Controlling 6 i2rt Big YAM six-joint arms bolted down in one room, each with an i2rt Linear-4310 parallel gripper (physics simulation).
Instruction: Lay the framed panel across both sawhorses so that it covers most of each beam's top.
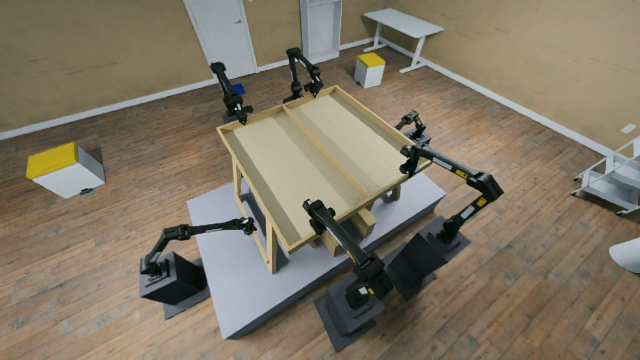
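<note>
The framed panel (282, 167) is roughly level, open side up, above both sawhorses. The left sawhorse (271, 245) shows legs and a low rail; its beam is hidden. Of the right sawhorse, a leg (396, 192) shows under the panel. Whether the panel touches the beams is hidden. The back-left gripper (243, 120), back-middle gripper (314, 93), right-front gripper (411, 167) and front gripper (316, 229) are at the panel's rim; their fingers are too small or hidden to read. The left-front gripper (250, 227) is beside the left sawhorse. The far-right gripper (400, 123) is beside the panel's right edge.
A grey platform (232, 290) is under the sawhorses. Two wooden blocks (366, 223) (330, 244) show under the panel's front edge. White bins with yellow lids (53, 160) (371, 60) stand left and at the back. A white table (404, 23) and a stepped cart (607, 189) are at the right.
</note>
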